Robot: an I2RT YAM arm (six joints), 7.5 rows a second.
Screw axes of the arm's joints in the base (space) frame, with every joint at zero. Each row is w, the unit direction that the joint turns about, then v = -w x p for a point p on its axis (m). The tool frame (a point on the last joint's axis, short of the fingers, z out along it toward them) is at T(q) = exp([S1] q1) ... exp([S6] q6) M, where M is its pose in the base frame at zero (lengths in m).
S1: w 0 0 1 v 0 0 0
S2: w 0 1 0 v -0.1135 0 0.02
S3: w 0 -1 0 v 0.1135 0 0.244
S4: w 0 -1 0 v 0.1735 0 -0.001
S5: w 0 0 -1 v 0 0.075 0
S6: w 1 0 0 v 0 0.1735 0
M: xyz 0.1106 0 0.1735 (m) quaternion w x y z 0.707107 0 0.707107 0
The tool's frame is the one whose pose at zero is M.
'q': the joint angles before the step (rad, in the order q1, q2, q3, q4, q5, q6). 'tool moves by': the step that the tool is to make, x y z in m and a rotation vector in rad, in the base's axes. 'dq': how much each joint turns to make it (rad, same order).
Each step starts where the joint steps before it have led.
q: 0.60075, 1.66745, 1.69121, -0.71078, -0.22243, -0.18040
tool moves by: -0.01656, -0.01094, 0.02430, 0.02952, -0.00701, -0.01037
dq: 0.00054, -0.05716, 0.02981, -0.05930, -0.00418, 0.02332
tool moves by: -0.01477, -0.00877, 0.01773, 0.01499, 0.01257, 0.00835
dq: 0.00156, -0.03777, 0.03663, -0.07357, -0.01729, 0.01156
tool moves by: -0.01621, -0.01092, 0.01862, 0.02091, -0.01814, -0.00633
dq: 0.00079, -0.05037, 0.02227, -0.04341, 0.00153, 0.01011
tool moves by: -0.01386, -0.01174, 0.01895, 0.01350, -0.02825, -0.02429
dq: -0.00375, -0.03899, 0.03867, -0.04487, 0.01960, 0.00805
